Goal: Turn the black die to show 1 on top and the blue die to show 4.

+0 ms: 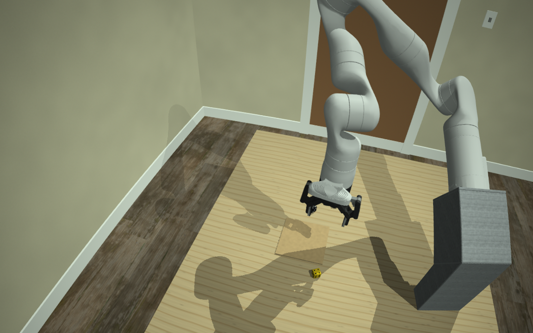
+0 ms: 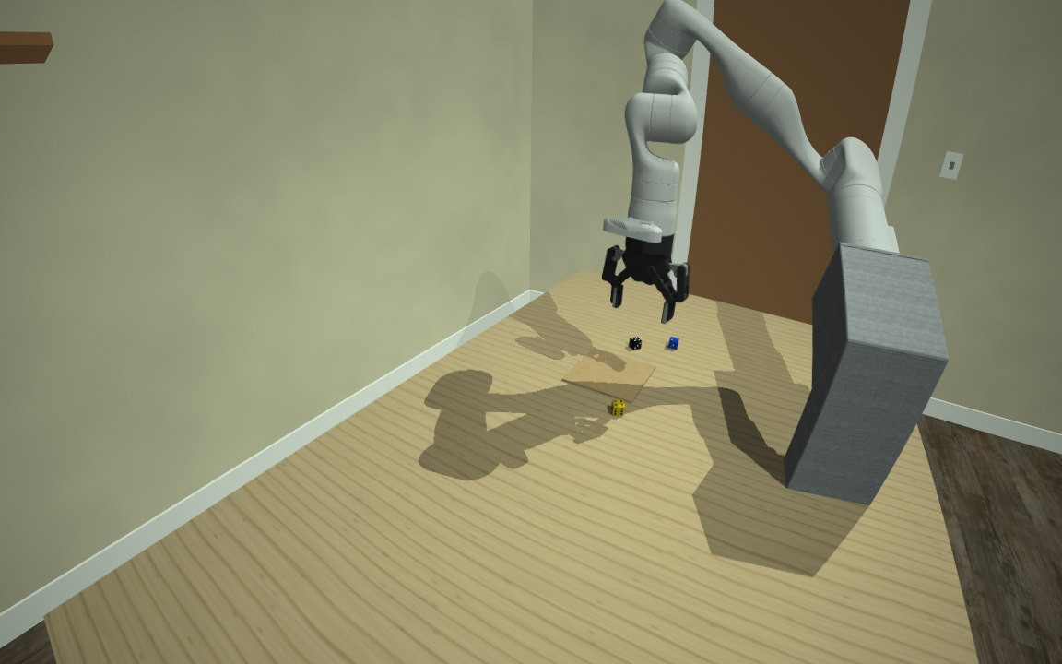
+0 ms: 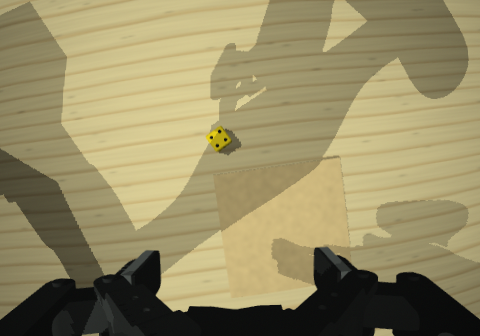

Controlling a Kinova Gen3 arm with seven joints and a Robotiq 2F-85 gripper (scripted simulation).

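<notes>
Right now my hand is 3 cm short of the black die, 16 cm to the left of it and 15 cm above it. The rest, counted from my hand: yellow die 8 cm to the left, 15 cm below; then tan mat 5 cm ahead, 3 cm to the right, 15 cm below; then blue die 5 cm behind, 20 cm to the right, 15 cm below.
</notes>
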